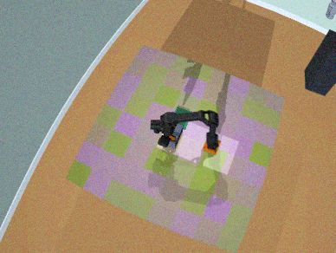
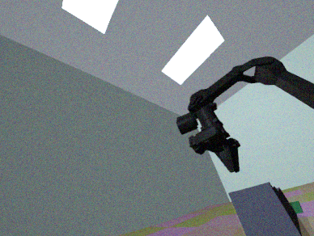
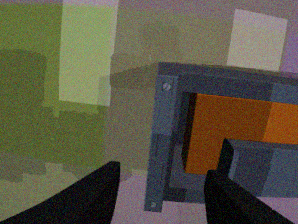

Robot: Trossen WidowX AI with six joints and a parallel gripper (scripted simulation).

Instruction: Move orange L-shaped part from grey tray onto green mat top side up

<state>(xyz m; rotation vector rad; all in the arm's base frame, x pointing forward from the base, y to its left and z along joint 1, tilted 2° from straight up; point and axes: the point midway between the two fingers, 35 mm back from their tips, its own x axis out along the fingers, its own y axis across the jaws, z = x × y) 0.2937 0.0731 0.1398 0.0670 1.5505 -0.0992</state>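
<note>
The orange L-shaped part is 80 mm below my gripper tip, 60 mm to the right of it and 10 mm behind it. Also, from my gripper tip: green mat: 220 mm to the right, 140 mm below, 30 mm behind.
</note>
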